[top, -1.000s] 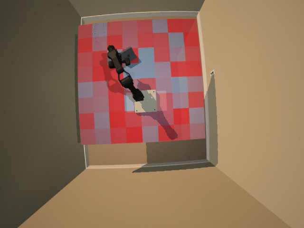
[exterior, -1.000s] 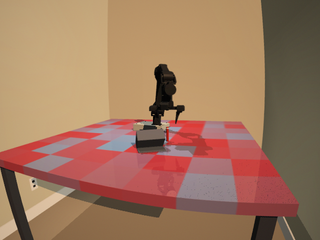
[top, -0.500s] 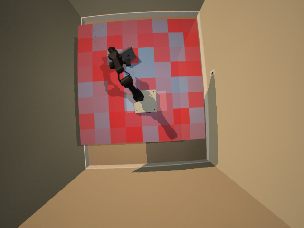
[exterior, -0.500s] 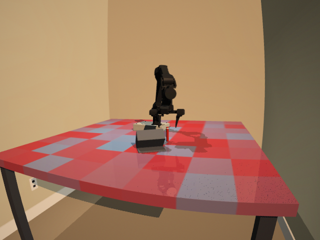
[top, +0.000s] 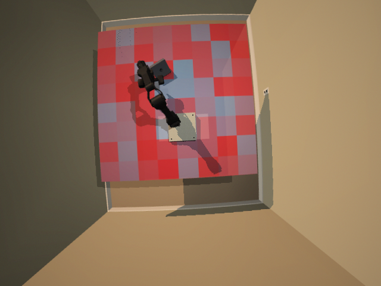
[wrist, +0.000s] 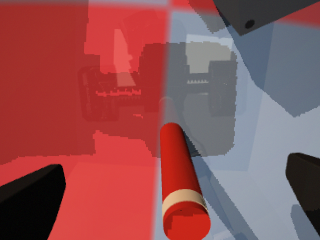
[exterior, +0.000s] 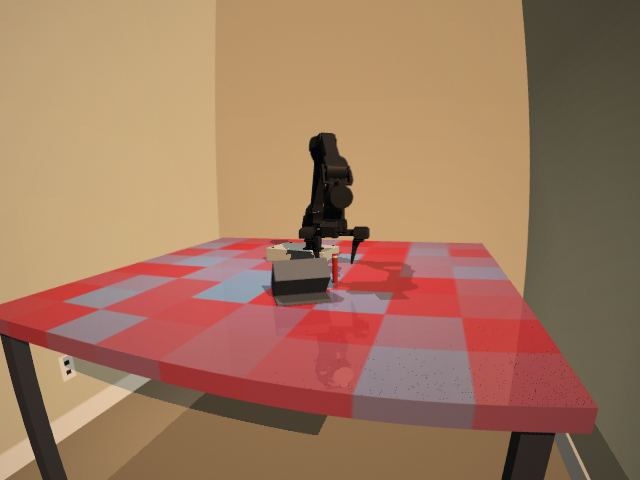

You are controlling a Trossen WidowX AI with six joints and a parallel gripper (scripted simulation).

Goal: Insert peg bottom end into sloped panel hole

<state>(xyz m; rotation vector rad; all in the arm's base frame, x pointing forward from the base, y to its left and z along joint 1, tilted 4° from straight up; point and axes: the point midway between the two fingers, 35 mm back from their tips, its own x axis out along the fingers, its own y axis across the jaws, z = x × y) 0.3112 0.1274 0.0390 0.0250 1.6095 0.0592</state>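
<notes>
My gripper tip is now right at the red peg. Round my gripper tip: dark sloped panel 13 cm ahead, 7 cm to the right, 1 cm below.
</notes>
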